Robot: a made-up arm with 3 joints.
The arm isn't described. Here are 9 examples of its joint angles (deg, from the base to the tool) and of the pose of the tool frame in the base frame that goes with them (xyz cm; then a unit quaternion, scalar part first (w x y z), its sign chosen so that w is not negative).
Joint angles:
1: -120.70 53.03 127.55
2: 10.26 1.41 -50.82
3: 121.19 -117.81 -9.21
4: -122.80 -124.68 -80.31
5: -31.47 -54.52 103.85
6: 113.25 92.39 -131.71
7: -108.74 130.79 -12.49
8: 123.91 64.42 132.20
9: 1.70 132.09 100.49
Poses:
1: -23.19 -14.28 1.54 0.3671 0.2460 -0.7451 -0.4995
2: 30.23 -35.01 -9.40 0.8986 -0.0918 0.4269 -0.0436
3: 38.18 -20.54 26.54 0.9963 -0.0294 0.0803 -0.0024
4: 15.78 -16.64 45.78 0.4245 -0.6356 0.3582 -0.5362
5: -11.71 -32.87 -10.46 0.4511 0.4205 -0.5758 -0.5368
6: -14.48 30.75 51.48 0.0908 0.3989 0.2025 0.8898
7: 38.20 -11.37 13.27 0.9757 -0.1901 0.1068 -0.0208
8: -24.97 17.12 9.98 0.0294 0.4041 -0.0664 -0.9118
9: -9.83 24.31 6.55 0.2510 -0.5882 -0.3017 0.7071
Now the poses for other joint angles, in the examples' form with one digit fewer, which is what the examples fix.
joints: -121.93 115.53 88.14
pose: -2.6 -12.7 40.5 0.717 0.040 -0.694 -0.039
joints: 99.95 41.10 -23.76
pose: 37.4 3.1 49.7 0.326 -0.923 0.069 -0.194
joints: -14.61 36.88 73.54
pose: 6.3 -14.2 44.5 0.786 -0.155 -0.587 0.116
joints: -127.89 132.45 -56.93
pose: 27.7 -11.4 -13.9 0.878 -0.035 0.476 -0.019
